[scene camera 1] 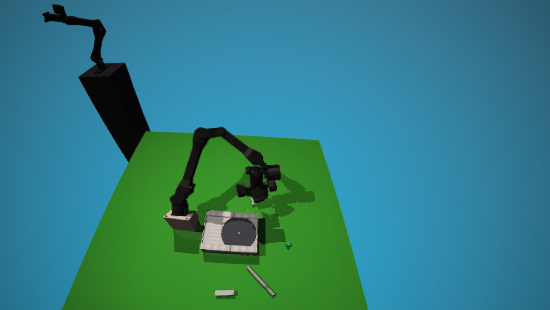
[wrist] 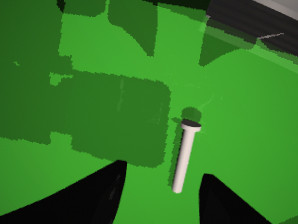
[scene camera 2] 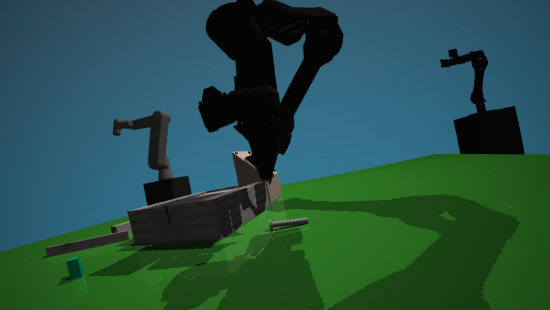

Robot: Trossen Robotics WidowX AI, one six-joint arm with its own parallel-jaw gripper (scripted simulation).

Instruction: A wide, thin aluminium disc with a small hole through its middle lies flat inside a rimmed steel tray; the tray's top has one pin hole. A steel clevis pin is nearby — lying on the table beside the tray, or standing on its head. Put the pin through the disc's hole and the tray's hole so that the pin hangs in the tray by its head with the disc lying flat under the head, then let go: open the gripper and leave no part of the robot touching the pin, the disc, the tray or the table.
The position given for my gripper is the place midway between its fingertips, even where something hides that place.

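My gripper (scene camera 2: 266, 179) is visible, also in the wrist view (wrist: 163, 176). A long grey bar (scene camera 2: 54, 250) is present; in the wrist view the bar is out of frame. A steel clevis pin (wrist: 190, 127) is visible. There is a round disc (scene camera 1: 230, 236); in the wrist view the disc is out of frame.
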